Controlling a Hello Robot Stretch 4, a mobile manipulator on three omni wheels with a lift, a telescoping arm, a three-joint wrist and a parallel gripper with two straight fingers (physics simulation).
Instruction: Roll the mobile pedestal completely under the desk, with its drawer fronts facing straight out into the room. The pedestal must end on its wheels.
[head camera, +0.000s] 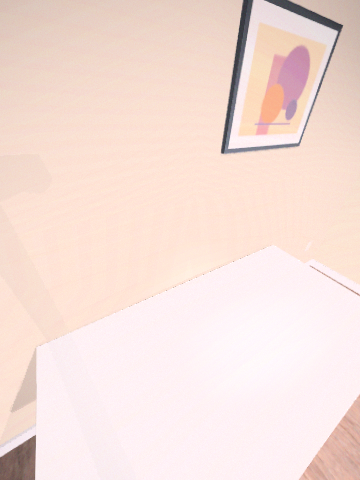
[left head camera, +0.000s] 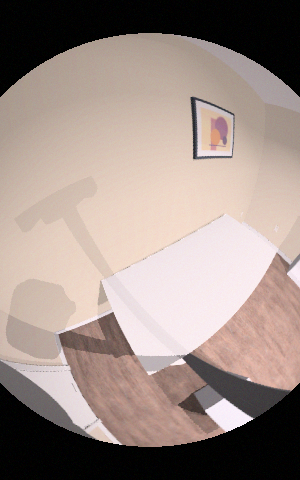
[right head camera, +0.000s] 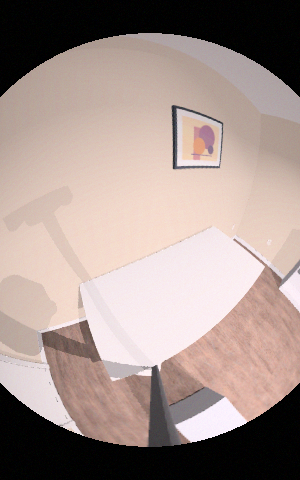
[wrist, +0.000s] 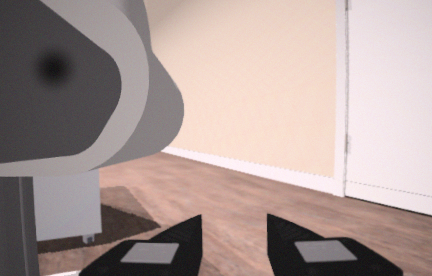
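The white desk (head camera: 210, 360) (left head camera: 190, 300) (right head camera: 170, 300) stands with its long back edge along the wall; its top fills the lower part of the head camera view. The pedestal (left head camera: 230, 414) (right head camera: 212, 420) is a white box with a grey side, low in both side head views, out on the floor in front of the desk. In the wrist view the pedestal (wrist: 69, 205) stands upright at the left, partly behind the robot's own body, with one caster visible. Its drawer fronts cannot be made out. My gripper (wrist: 234, 233) is open and empty, apart from the pedestal.
A framed picture (head camera: 280, 85) (left head camera: 214, 128) (right head camera: 198, 137) hangs on the wall above the desk. A white door (wrist: 392, 100) is at the right of the wrist view. A white shelf unit (left head camera: 296, 274) (right head camera: 292, 289) shows partly at the right edge. My dark mast (left head camera: 245, 385) (right head camera: 160, 415) crosses the lower side views.
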